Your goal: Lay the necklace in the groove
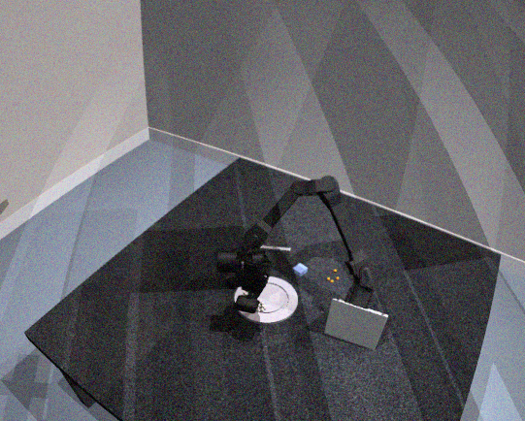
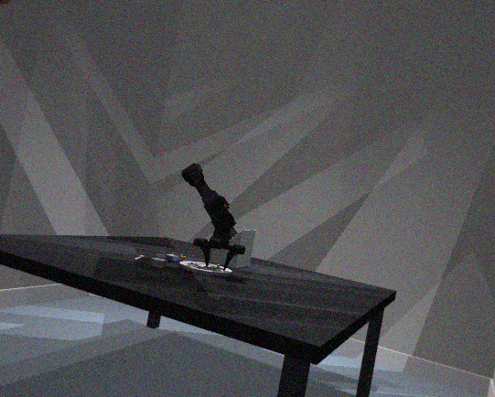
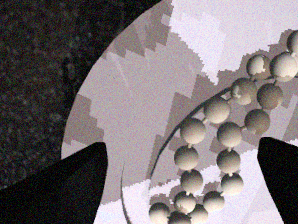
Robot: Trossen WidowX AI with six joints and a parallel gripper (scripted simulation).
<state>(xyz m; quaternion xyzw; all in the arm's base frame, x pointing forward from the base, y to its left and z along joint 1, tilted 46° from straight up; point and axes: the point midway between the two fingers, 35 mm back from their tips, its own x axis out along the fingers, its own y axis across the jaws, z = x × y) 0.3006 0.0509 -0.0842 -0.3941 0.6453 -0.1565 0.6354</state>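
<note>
Now: the round white bead board 50 mm to the right of my gripper tip, 20 mm behind it and 10 mm below it. The rest, counted from my gripper tip: small white block 150 mm to the right, 150 mm ahead; then small blue cube 230 mm to the right, 40 mm behind, 10 mm below; then thin white stick 270 mm to the right, 100 mm ahead, 10 mm below.
</note>
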